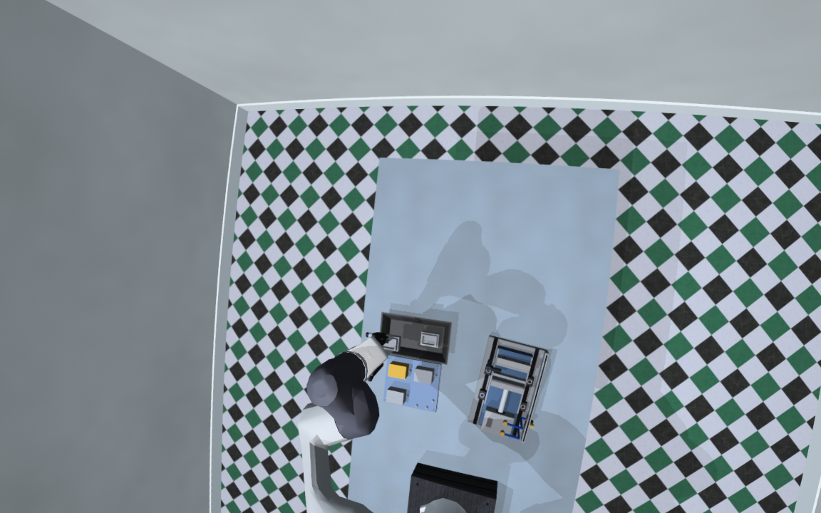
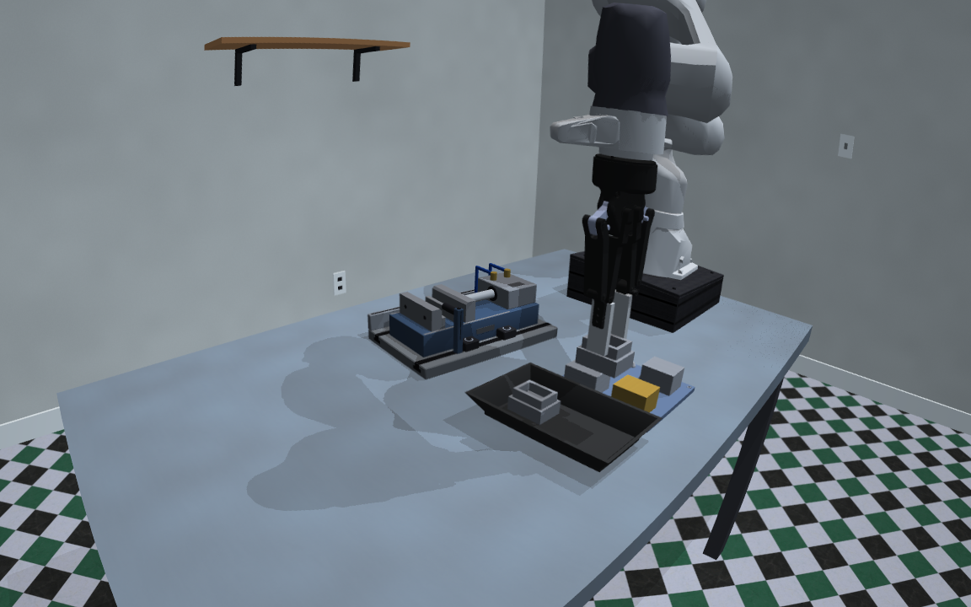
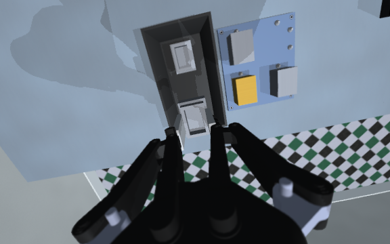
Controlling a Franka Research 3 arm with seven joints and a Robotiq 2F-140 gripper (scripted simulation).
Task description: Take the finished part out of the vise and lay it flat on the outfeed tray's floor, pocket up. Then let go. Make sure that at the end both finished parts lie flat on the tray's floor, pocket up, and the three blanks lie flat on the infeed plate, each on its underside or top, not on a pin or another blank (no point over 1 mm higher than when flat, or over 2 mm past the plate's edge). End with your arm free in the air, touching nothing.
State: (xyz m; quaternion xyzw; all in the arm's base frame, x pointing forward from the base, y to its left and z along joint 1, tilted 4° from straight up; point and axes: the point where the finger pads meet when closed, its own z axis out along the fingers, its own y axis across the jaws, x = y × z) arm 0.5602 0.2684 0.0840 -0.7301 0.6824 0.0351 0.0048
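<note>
Right now my hand is 150 mm above the yellow block, 120 mm past it and 10 mm to the left of it. Also, from my hand: blue fixture plate (180 mm below, 160 mm behind, 60 mm to the right).
</note>
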